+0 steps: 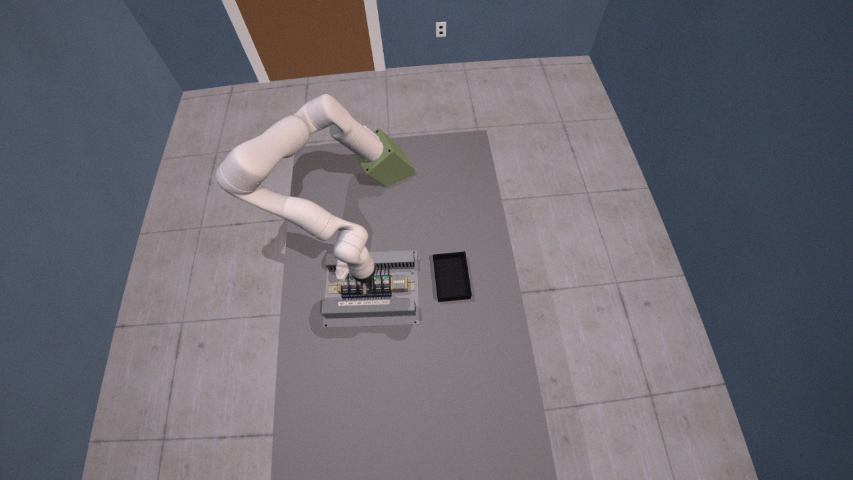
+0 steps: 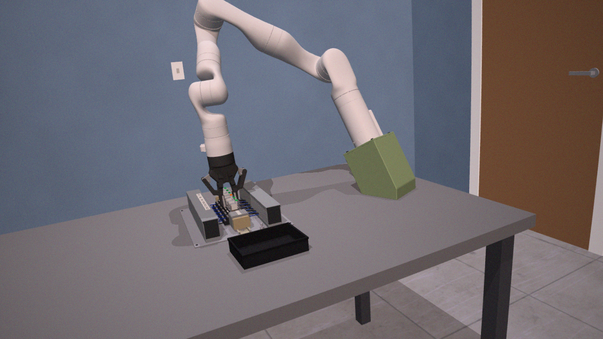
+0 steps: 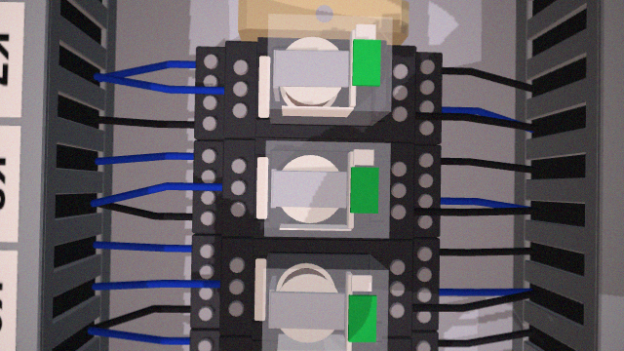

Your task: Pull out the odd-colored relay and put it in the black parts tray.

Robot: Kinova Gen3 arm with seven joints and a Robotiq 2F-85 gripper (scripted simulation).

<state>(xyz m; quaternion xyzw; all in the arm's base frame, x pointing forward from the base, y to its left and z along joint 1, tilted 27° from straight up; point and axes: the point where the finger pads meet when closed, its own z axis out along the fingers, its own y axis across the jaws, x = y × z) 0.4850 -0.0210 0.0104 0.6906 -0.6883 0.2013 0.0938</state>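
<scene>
The relay lies 10 mm below my hand. From my hand the other things lie so: black parts tray: 20 mm behind, 280 mm to the left, 40 mm below; relay panel: 20 mm below.
</scene>
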